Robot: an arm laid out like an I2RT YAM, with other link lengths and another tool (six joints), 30 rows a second.
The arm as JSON. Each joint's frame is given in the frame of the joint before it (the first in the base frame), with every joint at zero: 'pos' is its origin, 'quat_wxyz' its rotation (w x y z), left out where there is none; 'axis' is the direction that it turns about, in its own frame. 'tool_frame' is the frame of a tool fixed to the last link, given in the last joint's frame.
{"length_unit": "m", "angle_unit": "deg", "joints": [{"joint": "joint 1", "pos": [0.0, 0.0, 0.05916], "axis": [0.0, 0.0, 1.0]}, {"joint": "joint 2", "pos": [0.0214, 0.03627, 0.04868], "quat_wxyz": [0.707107, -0.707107, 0.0, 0.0], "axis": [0.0, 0.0, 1.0]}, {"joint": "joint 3", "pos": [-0.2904, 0.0, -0.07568], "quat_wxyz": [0.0, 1.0, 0.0, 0.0], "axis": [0.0, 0.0, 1.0]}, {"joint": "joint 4", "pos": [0.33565, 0.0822, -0.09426], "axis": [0.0, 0.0, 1.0]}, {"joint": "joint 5", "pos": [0.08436, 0.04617, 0.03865], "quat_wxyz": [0.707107, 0.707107, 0.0, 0.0], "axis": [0.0, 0.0, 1.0]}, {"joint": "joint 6", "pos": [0.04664, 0.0, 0.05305], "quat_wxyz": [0.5, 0.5, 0.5, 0.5], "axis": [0.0, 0.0, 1.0]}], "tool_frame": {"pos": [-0.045, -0.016, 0.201], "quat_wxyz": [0.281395, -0.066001, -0.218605, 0.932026]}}
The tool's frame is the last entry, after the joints.
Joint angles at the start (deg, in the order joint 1, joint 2, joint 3, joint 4, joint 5, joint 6):
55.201, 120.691, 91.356, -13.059, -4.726, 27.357
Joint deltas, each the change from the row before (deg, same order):
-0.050, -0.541, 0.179, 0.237, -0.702, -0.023
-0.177, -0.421, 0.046, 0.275, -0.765, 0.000
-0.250, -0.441, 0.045, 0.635, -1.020, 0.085
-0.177, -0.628, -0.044, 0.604, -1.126, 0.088
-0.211, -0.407, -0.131, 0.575, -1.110, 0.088
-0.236, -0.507, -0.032, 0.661, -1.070, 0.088
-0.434, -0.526, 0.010, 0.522, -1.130, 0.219
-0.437, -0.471, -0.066, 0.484, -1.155, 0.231
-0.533, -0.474, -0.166, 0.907, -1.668, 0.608
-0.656, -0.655, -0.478, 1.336, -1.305, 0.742
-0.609, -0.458, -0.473, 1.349, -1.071, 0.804
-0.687, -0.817, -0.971, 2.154, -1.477, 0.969
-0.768, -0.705, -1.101, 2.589, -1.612, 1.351
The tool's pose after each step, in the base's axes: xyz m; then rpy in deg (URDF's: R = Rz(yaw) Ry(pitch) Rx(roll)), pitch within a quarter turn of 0, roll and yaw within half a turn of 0. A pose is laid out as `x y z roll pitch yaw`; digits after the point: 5 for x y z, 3 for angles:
0.37827 0.66946 0.07441 104.820 1.123 153.358
0.37814 0.67081 0.08214 104.012 0.735 153.745
0.37855 0.67297 0.09206 102.800 0.199 154.210
0.37732 0.67522 0.10348 101.509 -0.364 154.856
0.37616 0.67663 0.11101 100.546 -0.946 155.477
0.37579 0.67821 0.12133 99.305 -1.420 156.070
0.37738 0.67820 0.13183 98.133 -2.019 156.461
0.37859 0.67770 0.14068 97.121 -2.650 156.883
0.37951 0.67770 0.15119 95.731 -3.763 157.484
0.38317 0.67590 0.16256 94.111 -4.677 157.664
0.38725 0.67401 0.17133 92.707 -5.539 157.699
0.39033 0.67154 0.18380 90.619 -6.511 158.065
0.39413 0.66860 0.19584 88.361 -7.756 158.425

